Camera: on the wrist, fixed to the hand. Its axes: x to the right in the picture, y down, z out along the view.
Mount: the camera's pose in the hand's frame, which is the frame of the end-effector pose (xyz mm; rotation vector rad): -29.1 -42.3 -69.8 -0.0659 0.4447 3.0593
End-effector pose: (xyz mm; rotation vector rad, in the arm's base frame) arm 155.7 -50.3 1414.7 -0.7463 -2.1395 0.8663
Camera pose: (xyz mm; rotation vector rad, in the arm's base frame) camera 216.4 -72.3 1472.4 2.4466 -0.8561 -0.8223
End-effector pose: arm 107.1 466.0 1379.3 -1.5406 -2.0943 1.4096
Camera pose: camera 136.2 481.8 1459.4 1.9959 -1.2754 -0.0334
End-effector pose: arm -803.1 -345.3 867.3 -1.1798 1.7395 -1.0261
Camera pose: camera -845.4 -314.6 936.4 1.8983 1.4354 0.8603
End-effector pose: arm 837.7 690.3 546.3 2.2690 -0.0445 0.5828
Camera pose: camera 792.9 764.5 546.4 0.1022 2.3310 -1.4516
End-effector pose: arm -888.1 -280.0 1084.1 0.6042 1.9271 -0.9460
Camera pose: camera -938.6 -250.0 1147.8 2.1941 -0.4021 1.2792
